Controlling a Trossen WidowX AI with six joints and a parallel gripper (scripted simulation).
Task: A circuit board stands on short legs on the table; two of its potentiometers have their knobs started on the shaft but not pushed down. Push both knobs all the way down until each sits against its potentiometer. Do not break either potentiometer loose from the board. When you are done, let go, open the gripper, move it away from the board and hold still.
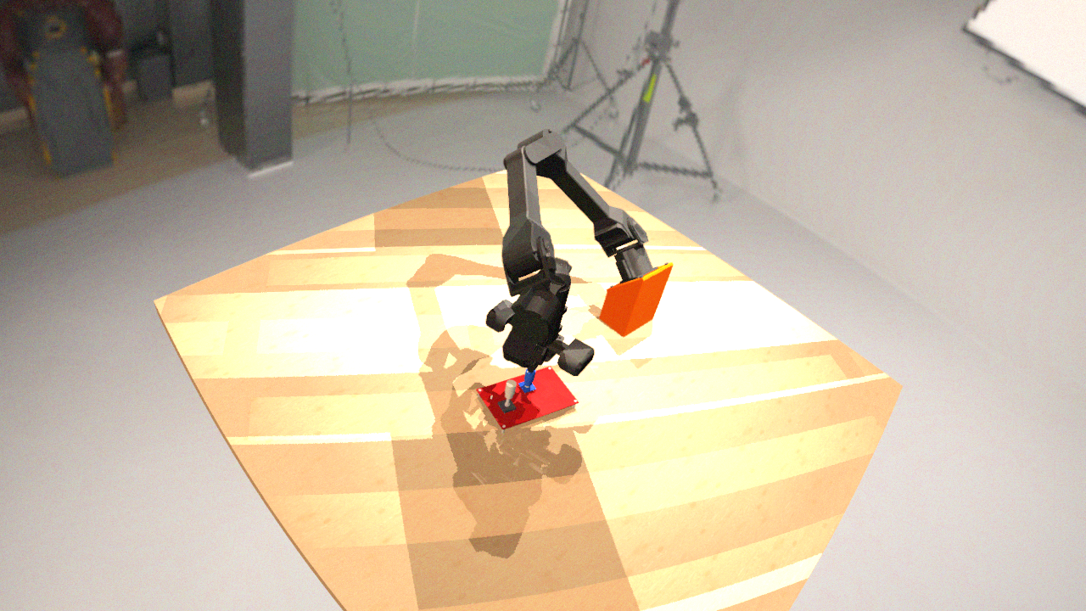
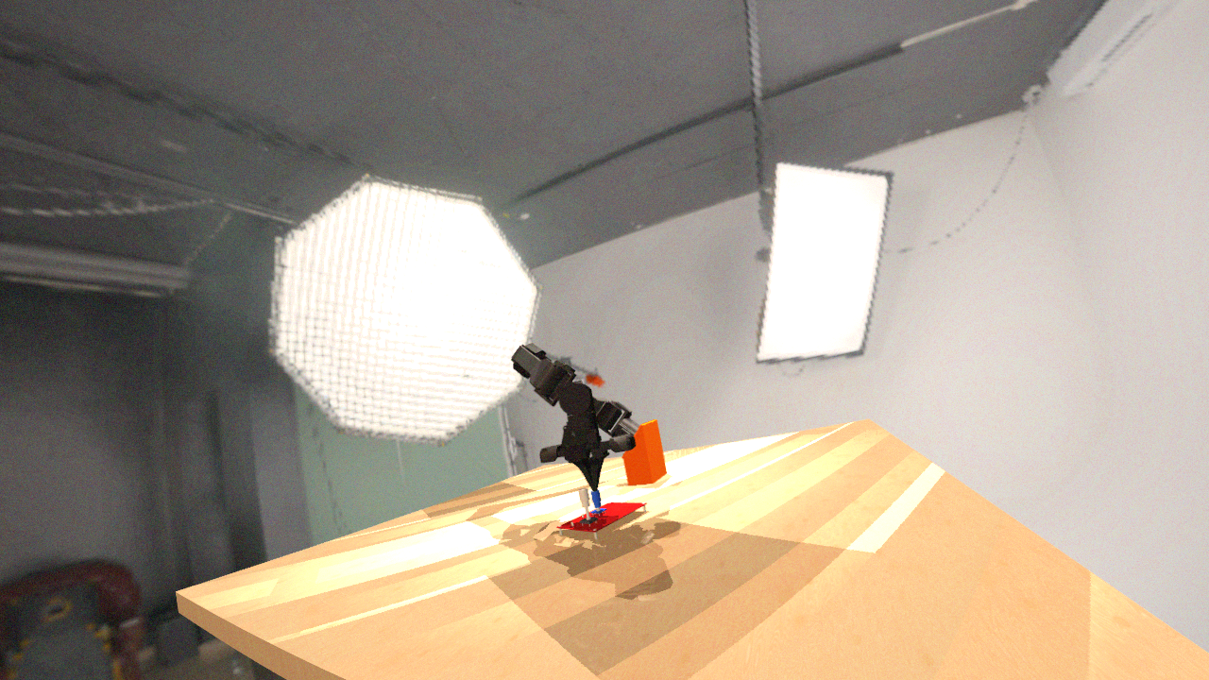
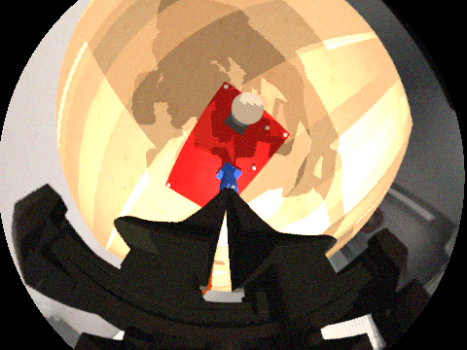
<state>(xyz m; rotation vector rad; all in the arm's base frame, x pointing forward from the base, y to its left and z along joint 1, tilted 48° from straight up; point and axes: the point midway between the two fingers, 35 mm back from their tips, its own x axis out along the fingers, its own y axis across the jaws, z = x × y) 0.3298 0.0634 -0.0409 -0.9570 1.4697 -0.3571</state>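
My gripper tip is 10 mm above the blue knob. Round my gripper tip: blue potentiometer 20 mm below; grey knob 60 mm ahead, 20 mm to the left.
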